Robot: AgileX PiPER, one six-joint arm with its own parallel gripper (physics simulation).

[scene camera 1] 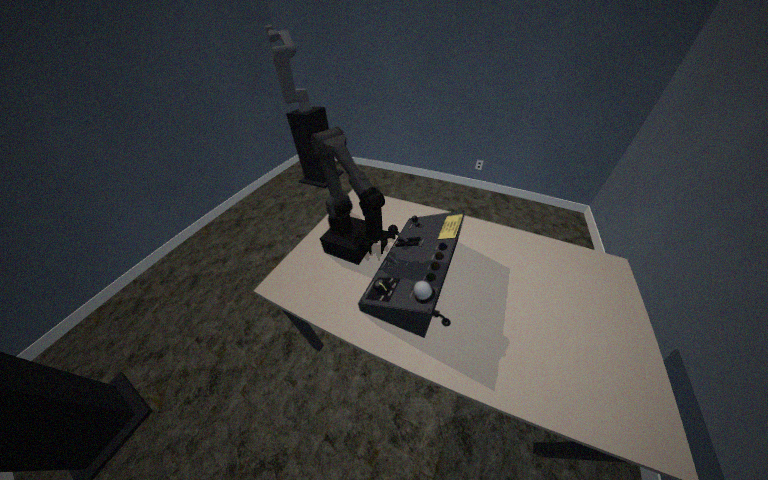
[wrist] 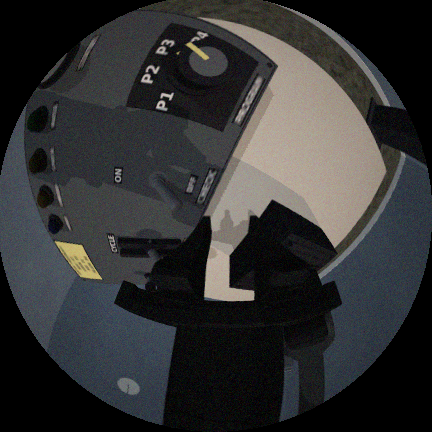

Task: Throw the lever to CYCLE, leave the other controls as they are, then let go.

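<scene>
The dark control panel stands on the table. The lever's slot has the CYCLE label at one end. In the wrist view the lever's shaft rises from the slot away from that label, and its upper part is hidden behind a finger. In the scene view a dark ball shows at the panel's edge, by the gripper. My gripper is open, with one finger overlapping the panel's edge beside the lever and bare table showing between the fingers.
A toggle switch leans toward OFF. A rotary knob points between P3 and P4. A white dome, several round buttons, a yellow label and a side crank are also on the panel.
</scene>
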